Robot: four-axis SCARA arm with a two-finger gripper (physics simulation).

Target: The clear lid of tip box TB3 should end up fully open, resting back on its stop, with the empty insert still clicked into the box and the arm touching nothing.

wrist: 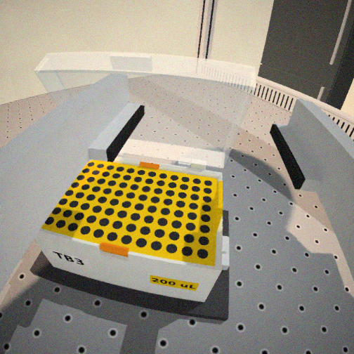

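Tip box TB3 [125, 272] is white, with a "200 uL" label, and stands at the lower left of the wrist view. Its yellow insert [219, 195] sits in the box top, with empty dark holes and orange tabs at front and back. The clear lid [75, 61] is swung back behind the box from the rear edge; whether it rests on its stop is unclear. My gripper [210, 102] is shut and empty, its black pads standing with a gap between them. The left finger overlaps the lid and the box's rear-left corner in view; I cannot tell whether it touches either.
A dark base [220, 312] lies under the box. The perforated grey deck [272, 285] extends right and forward. A slotted rail [274, 98] runs behind at the right, with a dark panel [295, 45] beyond it. A thin dark-edged post [205, 30] stands at the back.
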